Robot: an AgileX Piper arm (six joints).
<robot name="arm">
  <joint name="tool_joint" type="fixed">
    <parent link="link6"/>
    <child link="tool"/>
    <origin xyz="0 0 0" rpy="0 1.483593 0"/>
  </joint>
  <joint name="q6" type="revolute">
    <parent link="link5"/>
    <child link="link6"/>
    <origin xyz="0.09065 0 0.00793" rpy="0 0 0"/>
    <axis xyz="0.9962 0 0.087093"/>
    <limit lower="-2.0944" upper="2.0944"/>
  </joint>
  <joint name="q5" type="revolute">
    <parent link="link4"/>
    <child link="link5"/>
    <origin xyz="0 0 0" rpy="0 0 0"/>
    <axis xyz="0 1 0"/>
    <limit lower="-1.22" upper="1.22"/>
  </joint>
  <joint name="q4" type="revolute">
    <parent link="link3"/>
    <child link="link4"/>
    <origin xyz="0.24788 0 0.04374" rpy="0 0 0"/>
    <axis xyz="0.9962 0 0.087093"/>
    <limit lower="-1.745" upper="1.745"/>
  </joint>
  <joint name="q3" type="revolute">
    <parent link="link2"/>
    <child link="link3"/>
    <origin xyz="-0.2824 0 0.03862" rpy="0 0 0"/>
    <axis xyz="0 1 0"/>
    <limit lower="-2.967" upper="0"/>
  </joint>
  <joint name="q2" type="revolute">
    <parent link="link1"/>
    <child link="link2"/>
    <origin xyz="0 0 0" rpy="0 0 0"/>
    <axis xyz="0 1 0"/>
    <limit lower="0" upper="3.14"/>
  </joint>
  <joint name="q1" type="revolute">
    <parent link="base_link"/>
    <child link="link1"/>
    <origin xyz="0 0 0.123" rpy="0 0 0"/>
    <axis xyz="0 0 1"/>
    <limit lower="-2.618" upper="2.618"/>
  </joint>
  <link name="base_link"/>
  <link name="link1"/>
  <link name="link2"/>
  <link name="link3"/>
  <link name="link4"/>
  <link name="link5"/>
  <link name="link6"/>
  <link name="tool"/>
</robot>
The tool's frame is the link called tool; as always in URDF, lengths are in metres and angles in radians.
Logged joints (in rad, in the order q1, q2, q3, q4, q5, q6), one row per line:
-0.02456 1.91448 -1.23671 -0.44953 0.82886 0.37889
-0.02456 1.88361 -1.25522 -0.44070 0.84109 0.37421
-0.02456 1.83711 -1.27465 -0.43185 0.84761 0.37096
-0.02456 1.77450 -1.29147 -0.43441 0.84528 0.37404
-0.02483 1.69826 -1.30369 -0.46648 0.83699 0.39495
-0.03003 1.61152 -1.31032 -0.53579 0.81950 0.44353
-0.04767 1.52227 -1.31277 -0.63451 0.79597 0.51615
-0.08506 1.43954 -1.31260 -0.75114 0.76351 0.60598
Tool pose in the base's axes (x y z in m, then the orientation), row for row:
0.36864 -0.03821 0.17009 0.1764 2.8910 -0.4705
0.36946 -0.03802 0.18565 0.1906 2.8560 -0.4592
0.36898 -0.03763 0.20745 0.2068 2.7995 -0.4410
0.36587 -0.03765 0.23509 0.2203 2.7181 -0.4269
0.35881 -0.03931 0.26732 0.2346 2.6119 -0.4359
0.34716 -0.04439 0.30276 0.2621 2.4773 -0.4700
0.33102 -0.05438 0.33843 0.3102 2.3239 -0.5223
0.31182 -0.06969 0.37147 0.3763 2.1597 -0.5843
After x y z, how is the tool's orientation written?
As a rotation vector, in radians.
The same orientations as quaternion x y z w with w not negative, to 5 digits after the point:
0.05979 0.97994 -0.15948 0.10344
0.06526 0.97794 -0.15724 0.12102
0.07196 0.97413 -0.15345 0.14946
0.07837 0.96689 -0.15186 0.18953
0.08569 0.95397 -0.15921 0.23925
0.09867 0.93262 -0.17694 0.29863
0.12041 0.90209 -0.20275 0.36143
0.15032 0.86271 -0.23340 0.42269

